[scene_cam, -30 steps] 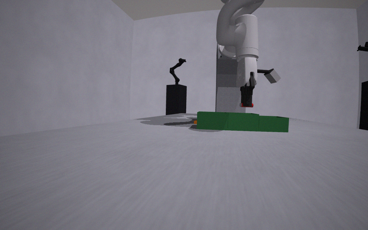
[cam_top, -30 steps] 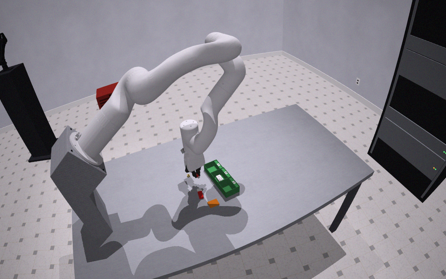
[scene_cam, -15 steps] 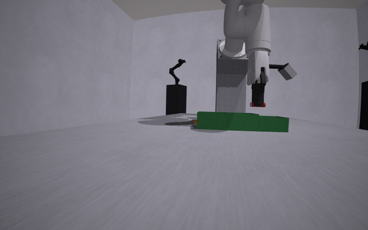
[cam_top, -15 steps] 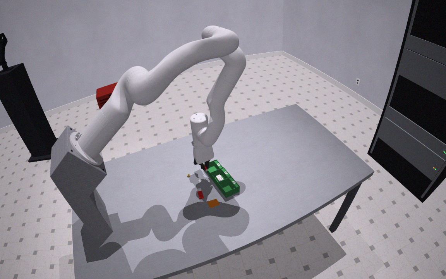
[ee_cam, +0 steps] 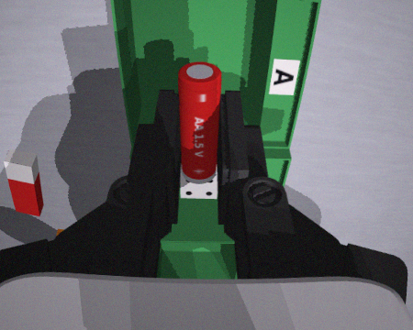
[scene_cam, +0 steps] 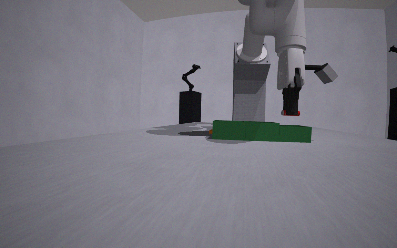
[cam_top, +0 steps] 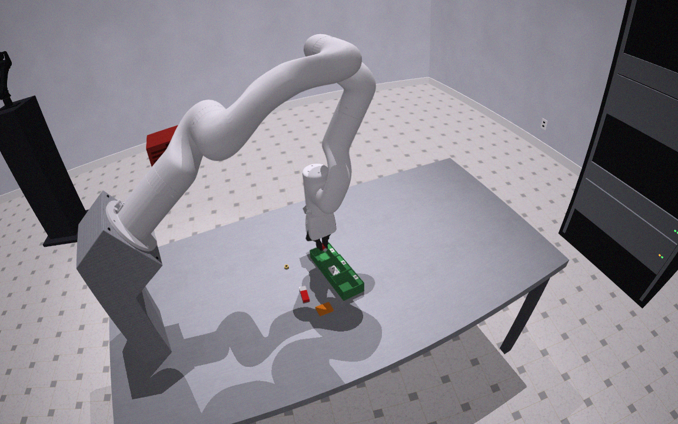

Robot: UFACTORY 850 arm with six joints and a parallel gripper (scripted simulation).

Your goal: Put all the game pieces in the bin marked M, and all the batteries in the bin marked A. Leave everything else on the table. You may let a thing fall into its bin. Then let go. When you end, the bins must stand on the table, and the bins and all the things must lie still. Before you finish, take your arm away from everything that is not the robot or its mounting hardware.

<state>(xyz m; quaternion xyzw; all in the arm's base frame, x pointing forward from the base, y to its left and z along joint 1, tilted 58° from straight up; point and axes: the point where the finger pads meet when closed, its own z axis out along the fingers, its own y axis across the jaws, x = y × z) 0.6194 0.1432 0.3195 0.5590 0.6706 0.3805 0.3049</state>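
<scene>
Now: hand 3 cm short of the green bin, 8 cm to the left of it and 7 cm above it. From my hand the other things lie so: orange flat block (3 cm behind, 24 cm to the right, 8 cm below); then yellow nut (14 cm behind, 1 cm to the right, 8 cm below); then red cylindrical battery (2 cm below).
</scene>
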